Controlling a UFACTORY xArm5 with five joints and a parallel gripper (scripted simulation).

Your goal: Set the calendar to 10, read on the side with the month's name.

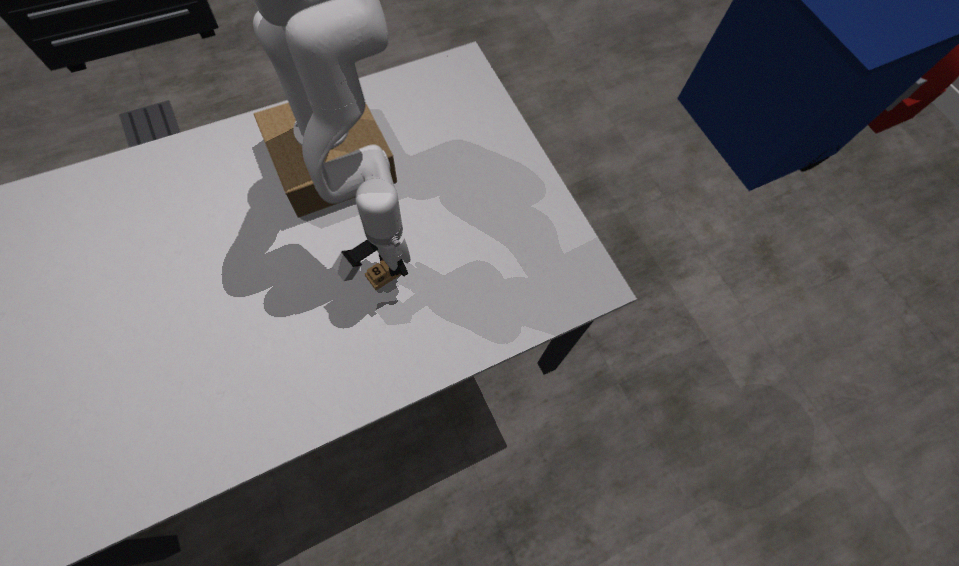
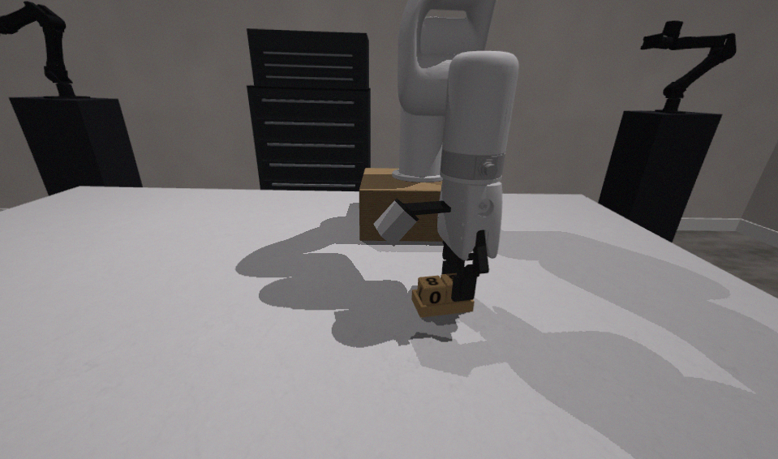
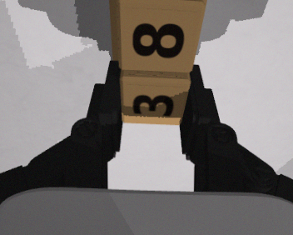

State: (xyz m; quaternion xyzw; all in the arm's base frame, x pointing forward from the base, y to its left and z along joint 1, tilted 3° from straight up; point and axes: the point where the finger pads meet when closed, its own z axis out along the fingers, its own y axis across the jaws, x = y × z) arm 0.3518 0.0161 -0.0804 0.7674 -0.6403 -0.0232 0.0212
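Right now the wooden calendar tray is 30 mm below my hand and 20 mm to the right of it.
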